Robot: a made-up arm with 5 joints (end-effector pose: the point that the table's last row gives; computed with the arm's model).
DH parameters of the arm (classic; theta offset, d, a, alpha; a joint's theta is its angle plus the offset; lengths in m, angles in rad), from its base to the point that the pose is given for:
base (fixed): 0 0 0 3.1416
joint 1: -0.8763 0 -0.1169 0
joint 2: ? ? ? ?
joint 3: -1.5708 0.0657 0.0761 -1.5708
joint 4: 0 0.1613 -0.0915 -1.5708
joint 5: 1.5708 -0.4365 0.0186 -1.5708
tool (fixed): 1.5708 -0.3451 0 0
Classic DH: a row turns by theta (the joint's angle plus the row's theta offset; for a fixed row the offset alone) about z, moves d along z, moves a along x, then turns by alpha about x.
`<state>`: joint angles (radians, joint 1 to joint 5).
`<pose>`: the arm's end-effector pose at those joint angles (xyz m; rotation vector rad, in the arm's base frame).
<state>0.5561 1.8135 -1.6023 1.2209 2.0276</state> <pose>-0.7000 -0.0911 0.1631 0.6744 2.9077 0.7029</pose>
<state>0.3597 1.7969 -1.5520 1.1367 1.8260</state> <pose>-0.6482 -0.2083 0.1711 0.2302 3.0741 0.3801</pose>
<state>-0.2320 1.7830 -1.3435 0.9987 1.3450</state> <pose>-0.4803 -0.4424 0.0892 -0.7958 2.7165 -0.3978</pose>
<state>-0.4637 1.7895 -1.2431 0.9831 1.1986</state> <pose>-0.4000 -0.5100 0.0242 -0.9960 2.4232 -0.5340</pose>
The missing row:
joint 2: -0.6945 -0.0105 0.0203 -1.5708
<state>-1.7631 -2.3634 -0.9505 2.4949 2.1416</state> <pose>-0.2686 0.3169 -0.2260 1.3255 1.5936 0.5986</pose>
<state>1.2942 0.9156 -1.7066 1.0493 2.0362</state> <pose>-0.6377 -0.1950 0.1918 -0.2145 -2.9401 -0.8138</pose>
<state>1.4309 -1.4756 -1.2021 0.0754 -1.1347</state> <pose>0.3948 0.1042 -0.4893 -0.0680 0.0280 -0.0247</pose>
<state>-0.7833 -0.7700 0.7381 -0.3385 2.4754</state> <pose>0.3077 0.2315 0.2975 -1.2688 -1.2269 0.7649</pose>
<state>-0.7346 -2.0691 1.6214 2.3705 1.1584</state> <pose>0.1293 -0.5708 -0.1335 0.3171 -0.2393 -1.0880</pose>
